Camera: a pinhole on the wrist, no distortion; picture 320 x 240 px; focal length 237.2 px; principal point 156.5 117.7 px. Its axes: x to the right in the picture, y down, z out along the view. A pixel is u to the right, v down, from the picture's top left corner.
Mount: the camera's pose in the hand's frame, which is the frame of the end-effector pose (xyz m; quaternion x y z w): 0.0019 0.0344 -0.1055 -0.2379 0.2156 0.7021 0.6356
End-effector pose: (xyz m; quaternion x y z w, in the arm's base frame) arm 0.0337 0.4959 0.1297 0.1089 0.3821 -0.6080 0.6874
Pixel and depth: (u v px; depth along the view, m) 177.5 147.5 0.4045
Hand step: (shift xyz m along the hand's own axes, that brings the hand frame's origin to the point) -0.0758 0.3024 0.1938
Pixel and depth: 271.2 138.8 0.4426
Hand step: -0.0807 0.4674 0.1157
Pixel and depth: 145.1 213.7 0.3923
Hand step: -0.1781 0.2412 0.2174
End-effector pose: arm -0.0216 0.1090 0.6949 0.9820 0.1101 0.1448 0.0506
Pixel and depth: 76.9 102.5 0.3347
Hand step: 0.0120 0.1503 0.2285
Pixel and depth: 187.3 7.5 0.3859
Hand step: 0.1532 0.3253 0.1703
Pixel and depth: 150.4 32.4 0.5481
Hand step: 0.1663 0.3745 0.3381
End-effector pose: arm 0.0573 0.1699 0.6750 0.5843 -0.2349 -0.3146 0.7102
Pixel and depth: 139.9 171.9 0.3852
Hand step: -0.1067 0.2375 0.2167
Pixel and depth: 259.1 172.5 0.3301
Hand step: -0.1050 0.3394 0.0697
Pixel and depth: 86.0 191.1 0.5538
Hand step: -0.1889 0.2225 0.4343
